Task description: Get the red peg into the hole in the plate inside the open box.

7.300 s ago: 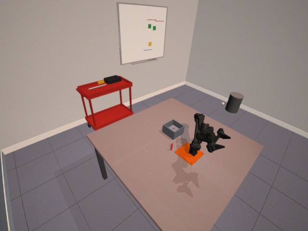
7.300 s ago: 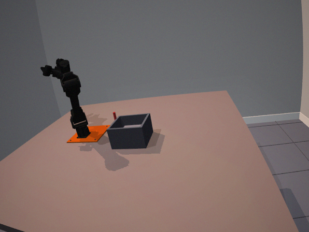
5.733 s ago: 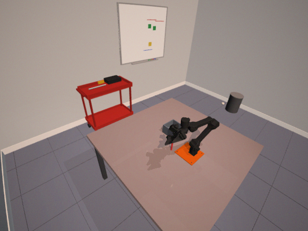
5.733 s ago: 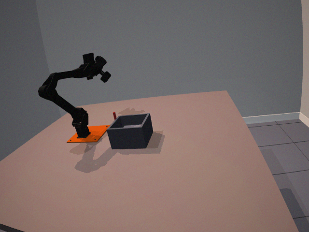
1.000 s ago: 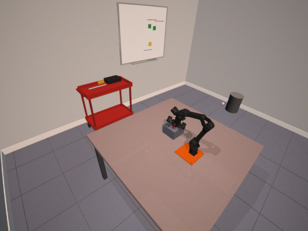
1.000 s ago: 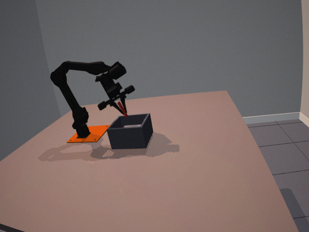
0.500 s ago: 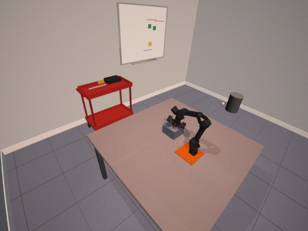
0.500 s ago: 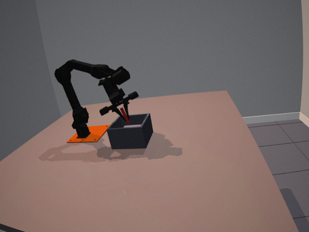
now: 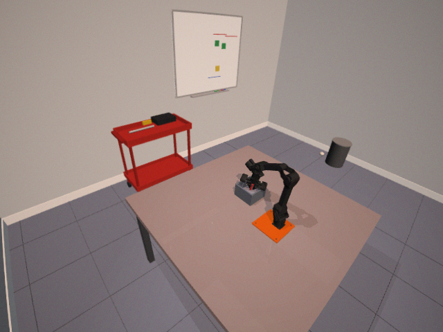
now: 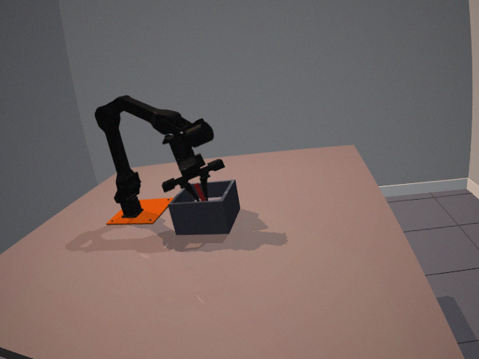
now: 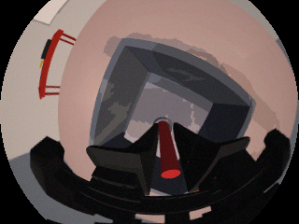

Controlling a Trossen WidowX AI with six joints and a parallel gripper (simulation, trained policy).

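The red peg is 1 cm to the left of my gripper tip and 1 cm above it. Round my gripper tip: dark grey box: 1 cm to the left, 4 cm below; grey plate: 1 cm to the left, 2 cm below.
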